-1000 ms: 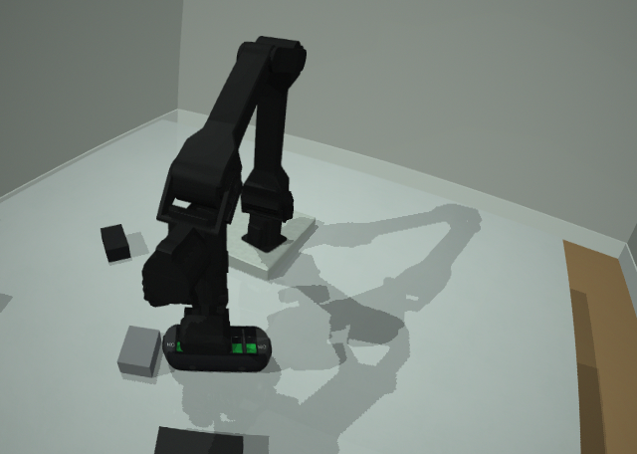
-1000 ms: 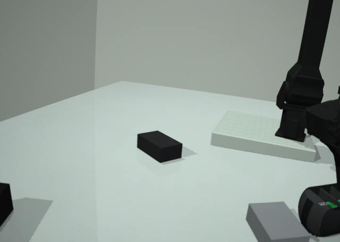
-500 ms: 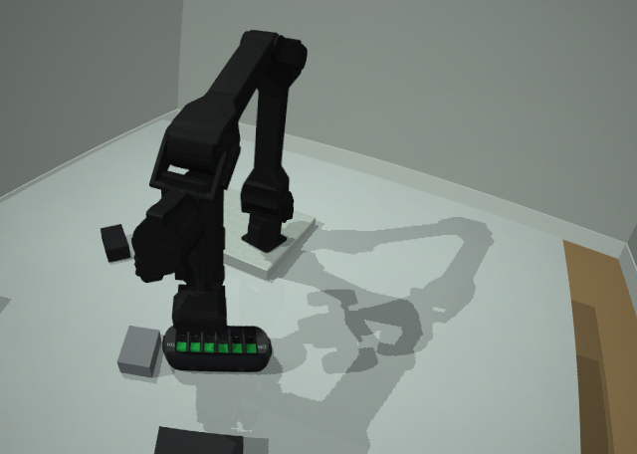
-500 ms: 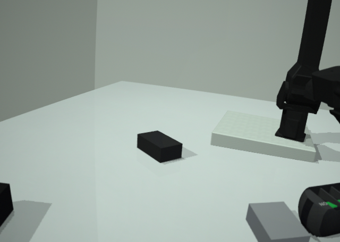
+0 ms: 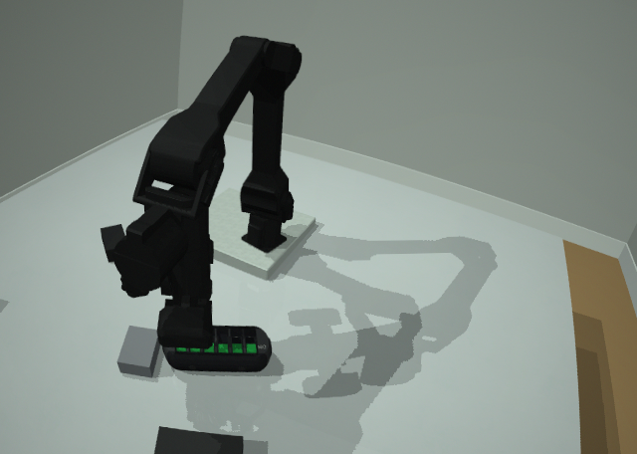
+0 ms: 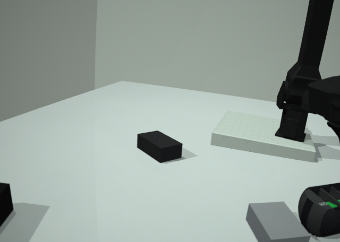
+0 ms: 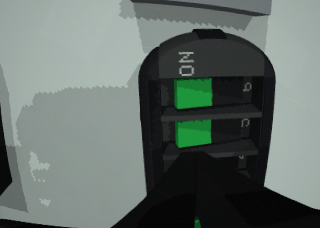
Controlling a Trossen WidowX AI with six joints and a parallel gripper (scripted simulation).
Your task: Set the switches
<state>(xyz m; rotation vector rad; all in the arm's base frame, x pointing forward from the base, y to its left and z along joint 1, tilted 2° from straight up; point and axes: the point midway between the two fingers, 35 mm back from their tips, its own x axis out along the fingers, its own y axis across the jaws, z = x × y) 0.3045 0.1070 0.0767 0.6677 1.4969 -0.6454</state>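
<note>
The grey block is 70 mm to the right of my gripper tip, 60 mm below it and 50 mm ahead of it.
</note>
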